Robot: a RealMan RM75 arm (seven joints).
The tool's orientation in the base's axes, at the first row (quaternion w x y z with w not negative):
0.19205 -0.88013 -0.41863 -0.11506
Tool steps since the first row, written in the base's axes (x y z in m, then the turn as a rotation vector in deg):
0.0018 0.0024 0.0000 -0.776 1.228 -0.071
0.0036 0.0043 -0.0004 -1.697 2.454 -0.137
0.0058 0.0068 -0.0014 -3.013 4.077 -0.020
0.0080 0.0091 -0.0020 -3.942 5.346 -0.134
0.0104 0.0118 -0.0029 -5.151 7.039 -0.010
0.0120 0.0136 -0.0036 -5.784 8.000 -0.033
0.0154 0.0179 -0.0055 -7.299 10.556 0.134
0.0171 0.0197 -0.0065 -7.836 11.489 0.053
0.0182 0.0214 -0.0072 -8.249 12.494 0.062
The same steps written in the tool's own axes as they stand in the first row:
0.0028 0.0000 0.0011 0.341 -1.296 0.565
0.0051 0.0004 0.0024 0.593 -2.705 1.118
0.0078 0.0010 0.0045 0.940 -4.696 1.663
0.0106 0.0015 0.0061 1.199 -6.125 2.278
0.0136 0.0020 0.0082 1.663 -8.074 2.852
0.0156 0.0024 0.0096 1.926 -9.116 3.263
0.0200 0.0031 0.0134 2.813 -11.811 4.160
0.0219 0.0036 0.0151 3.096 -12.748 4.616
0.0235 0.0036 0.0165 3.538 -13.651 5.027

